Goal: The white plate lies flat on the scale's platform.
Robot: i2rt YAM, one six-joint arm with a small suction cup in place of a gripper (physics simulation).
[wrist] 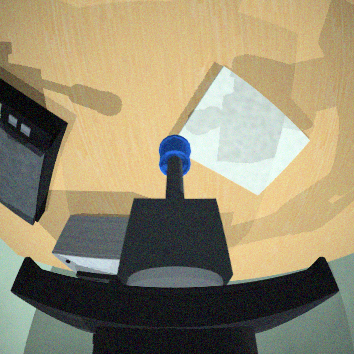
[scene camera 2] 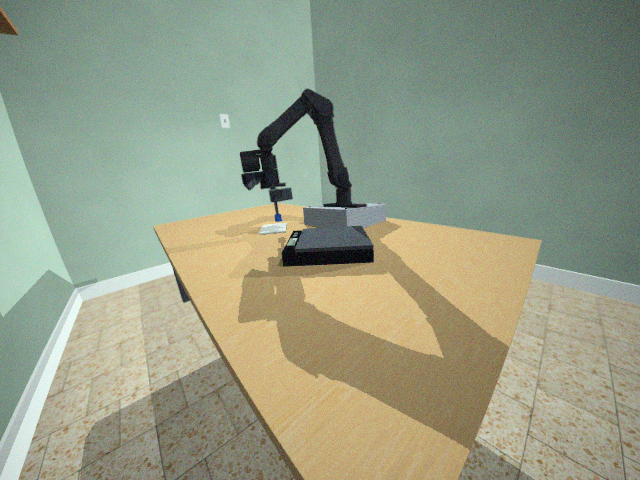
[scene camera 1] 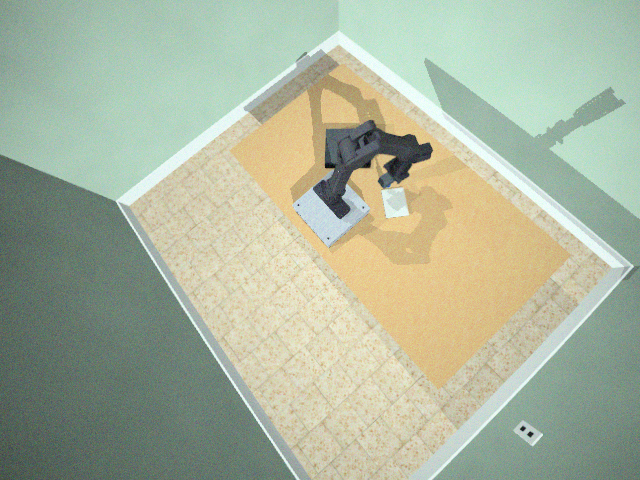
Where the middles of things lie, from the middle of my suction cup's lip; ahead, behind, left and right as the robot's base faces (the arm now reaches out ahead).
Labels:
Now: suction cup 8 cm to the left of the white plate (wrist: 234, 130), 6 cm above it and 2 cm past it. From my suction cup the other things lie so: scale (scene camera 2: 332, 245) 30 cm to the left, 4 cm below, 1 cm ahead.

